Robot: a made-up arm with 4 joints. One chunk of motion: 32 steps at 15 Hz.
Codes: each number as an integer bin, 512 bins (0 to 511) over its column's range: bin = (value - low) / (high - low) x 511, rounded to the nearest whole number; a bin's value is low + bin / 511 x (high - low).
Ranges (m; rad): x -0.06..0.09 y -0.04..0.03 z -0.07..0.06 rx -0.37..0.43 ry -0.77..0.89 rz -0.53..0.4
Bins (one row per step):
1: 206 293 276 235 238 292
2: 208 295 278 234 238 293
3: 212 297 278 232 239 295
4: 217 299 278 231 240 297
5: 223 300 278 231 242 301
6: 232 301 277 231 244 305
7: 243 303 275 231 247 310
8: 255 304 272 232 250 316
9: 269 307 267 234 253 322
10: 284 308 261 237 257 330
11: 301 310 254 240 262 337
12: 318 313 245 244 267 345
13: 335 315 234 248 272 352
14: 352 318 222 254 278 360
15: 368 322 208 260 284 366
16: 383 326 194 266 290 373
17: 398 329 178 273 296 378
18: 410 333 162 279 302 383
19: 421 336 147 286 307 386
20: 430 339 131 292 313 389
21: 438 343 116 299 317 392
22: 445 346 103 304 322 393
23: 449 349 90 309 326 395
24: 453 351 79 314 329 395
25: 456 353 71 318 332 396
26: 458 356 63 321 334 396
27: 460 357 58 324 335 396
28: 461 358 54 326 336 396
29: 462 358 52 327 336 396
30: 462 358 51 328 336 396
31: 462 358 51 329 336 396
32: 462 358 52 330 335 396
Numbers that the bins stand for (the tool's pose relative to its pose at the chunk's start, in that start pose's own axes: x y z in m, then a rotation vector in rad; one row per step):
1: 0.0005 0.0001 0.0002 -0.0021 0.0032 0.0014
2: 0.0011 0.0004 0.0007 -0.0037 0.0032 0.0032
3: 0.0022 0.0007 0.0007 -0.0068 0.0064 0.0069
4: 0.0037 0.0010 0.0007 -0.0084 0.0096 0.0105
5: 0.0055 0.0011 0.0007 -0.0084 0.0161 0.0178
6: 0.0081 0.0012 0.0005 -0.0084 0.0226 0.0251
7: 0.0113 0.0015 0.0000 -0.0084 0.0324 0.0342
8: 0.0149 0.0016 -0.0008 -0.0068 0.0421 0.0451
9: 0.0190 0.0021 -0.0021 -0.0037 0.0519 0.0560
10: 0.0234 0.0022 -0.0036 0.0010 0.0649 0.0706
11: 0.0284 0.0025 -0.0054 0.0057 0.0811 0.0833
12: 0.0333 0.0029 -0.0077 0.0120 0.0974 0.0979
13: 0.0383 0.0032 -0.0105 0.0183 0.1136 0.1106
14: 0.0433 0.0036 -0.0135 0.0277 0.1331 0.1252
15: 0.0480 0.0041 -0.0171 0.0370 0.1526 0.1361
16: 0.0524 0.0047 -0.0206 0.0464 0.1721 0.1488
17: 0.0568 0.0051 -0.0247 0.0574 0.1916 0.1579
18: 0.0604 0.0056 -0.0288 0.0668 0.2111 0.1670
19: 0.0636 0.0060 -0.0326 0.0777 0.2273 0.1725
20: 0.0662 0.0064 -0.0367 0.0871 0.2468 0.1780
21: 0.0686 0.0070 -0.0405 0.0981 0.2598 0.1834
22: 0.0706 0.0074 -0.0438 0.1059 0.2760 0.1852
23: 0.0718 0.0078 -0.0471 0.1138 0.2890 0.1889
24: 0.0730 0.0081 -0.0499 0.1216 0.2988 0.1889
25: 0.0739 0.0084 -0.0519 0.1278 0.3085 0.1907
26: 0.0744 0.0088 -0.0540 0.1325 0.3150 0.1907
27: 0.0750 0.0089 -0.0552 0.1372 0.3183 0.1907
28: 0.0753 0.0090 -0.0563 0.1404 0.3215 0.1907
29: 0.0756 0.0090 -0.0568 0.1419 0.3215 0.1907
30: 0.0756 0.0090 -0.0570 0.1435 0.3215 0.1907
31: 0.0756 0.0090 -0.0570 0.1451 0.3215 0.1907
32: 0.0756 0.0090 -0.0568 0.1466 0.3183 0.1907

